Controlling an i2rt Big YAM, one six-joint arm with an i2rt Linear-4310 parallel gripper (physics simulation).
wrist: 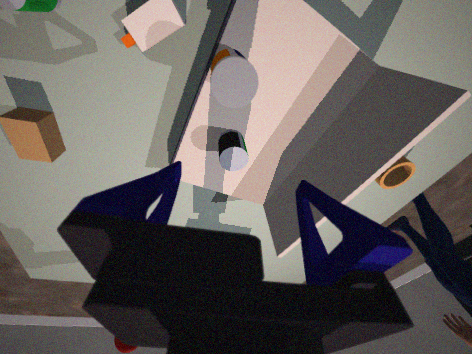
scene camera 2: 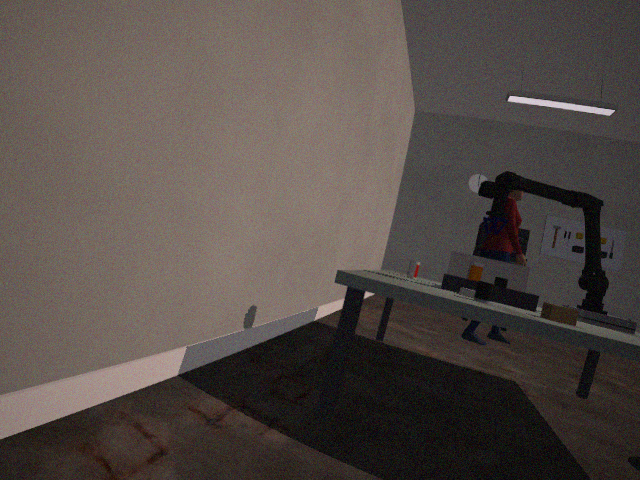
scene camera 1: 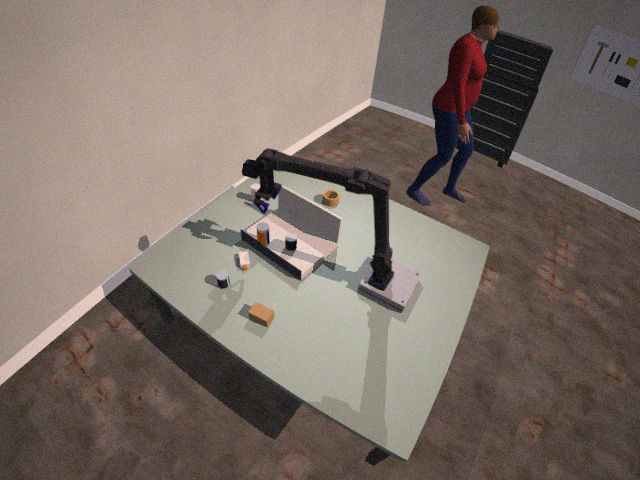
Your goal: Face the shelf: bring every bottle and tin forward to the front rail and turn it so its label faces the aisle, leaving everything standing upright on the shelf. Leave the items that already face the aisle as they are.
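Observation:
The shelf has a dark front rail and a tall back panel. A tall orange-labelled bottle with a grey lid stands upright at the front rail; a dark blue patch shows on its side. A short black tin with a pale lid stands upright, set back from the rail; a green strip shows on its side towards the back panel in the wrist view. My gripper is open and empty, above the shelf's far end.
On the table are a black tin with green, a white box with an orange end, an orange-brown block, an orange ring and a red-white can. A person stands beyond.

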